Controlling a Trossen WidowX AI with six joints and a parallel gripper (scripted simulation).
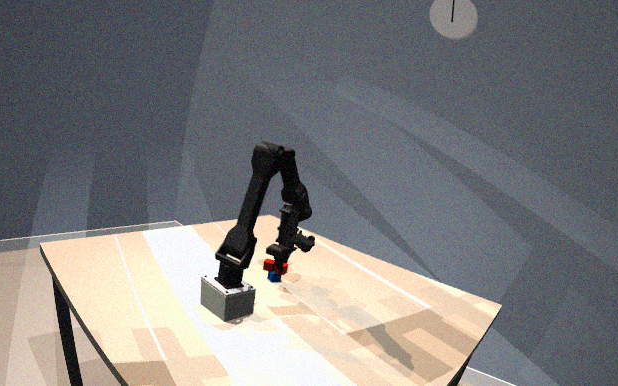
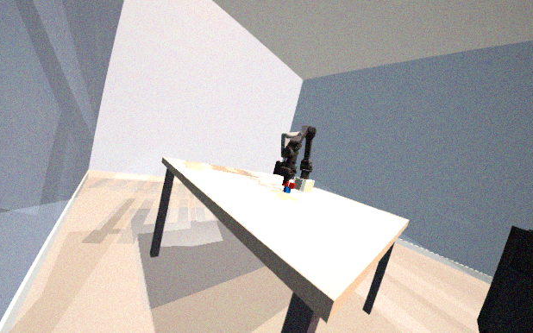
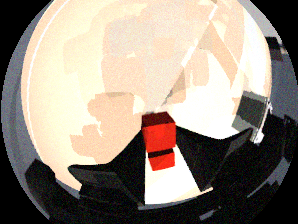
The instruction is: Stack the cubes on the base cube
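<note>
My gripper tip is 10 mm past the blue cube, 20 mm to the right of it and 40 mm above it. The rest, counted from my gripper tip: red cube 20 mm behind, 40 mm to the left.
</note>
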